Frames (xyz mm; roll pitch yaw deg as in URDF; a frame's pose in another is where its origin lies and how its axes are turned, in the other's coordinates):
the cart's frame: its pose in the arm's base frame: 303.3 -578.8 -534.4 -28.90 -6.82 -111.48
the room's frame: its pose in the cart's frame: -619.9 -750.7 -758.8 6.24 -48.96 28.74
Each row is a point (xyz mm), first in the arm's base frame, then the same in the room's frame.
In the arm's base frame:
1: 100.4 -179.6 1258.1
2: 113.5 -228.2 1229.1
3: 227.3 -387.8 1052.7
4: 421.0 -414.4 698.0
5: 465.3 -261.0 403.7
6: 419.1 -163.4 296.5
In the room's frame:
1: 1825.8 -489.0 1292.7
2: 1849.1 -474.9 1241.4
3: 1908.0 -332.5 1027.4
4: 1803.1 -21.4 790.3
5: 1543.8 166.1 691.8
6: 1394.1 186.5 673.2

